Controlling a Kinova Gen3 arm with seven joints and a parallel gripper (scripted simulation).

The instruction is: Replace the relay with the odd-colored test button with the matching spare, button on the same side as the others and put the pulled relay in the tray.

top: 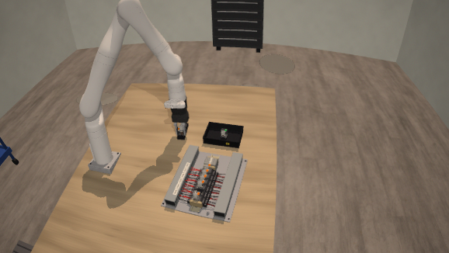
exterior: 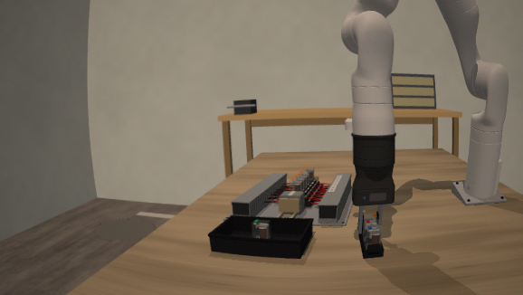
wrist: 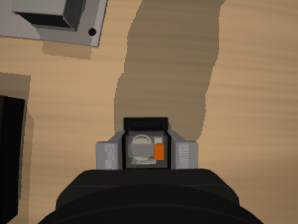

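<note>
The spare holder is 3 cm to the left of my hand and 3 cm below it. Round my hand: spare relay (1 cm behind, 6 cm to the left, 1 cm below); then black tray (19 cm ahead, 2 cm to the left, 2 cm below).
</note>
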